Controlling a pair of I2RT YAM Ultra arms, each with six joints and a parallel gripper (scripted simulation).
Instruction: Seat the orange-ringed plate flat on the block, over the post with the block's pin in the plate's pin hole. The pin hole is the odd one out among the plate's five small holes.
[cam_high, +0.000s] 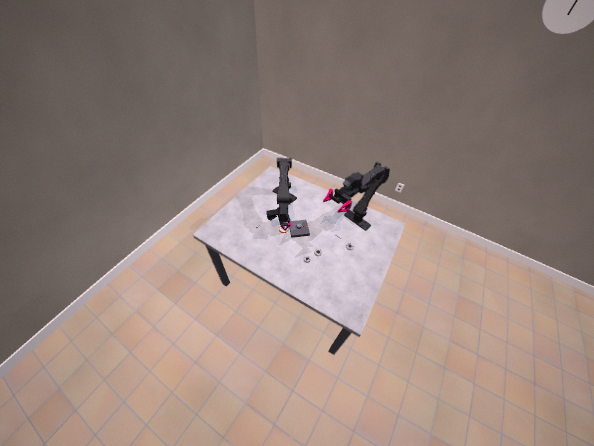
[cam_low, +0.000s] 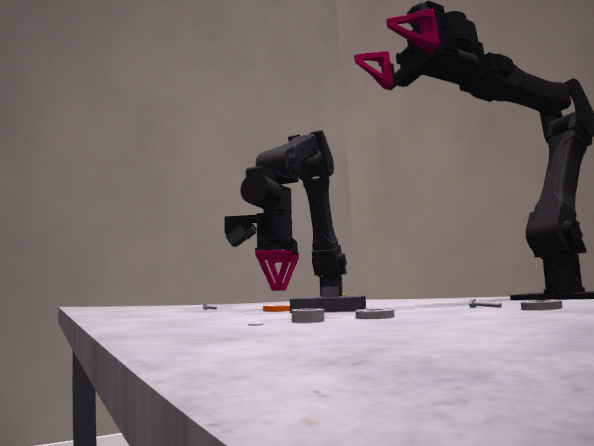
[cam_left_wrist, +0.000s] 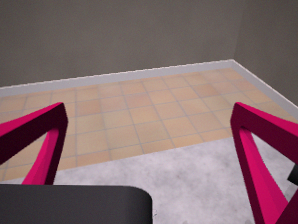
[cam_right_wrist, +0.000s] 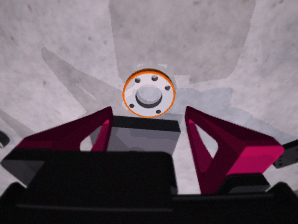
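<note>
Right now the plate is 4 cm below my right hand. Also, from my right hand: block 12 cm to the left, 6 cm behind, 3 cm below.
</note>
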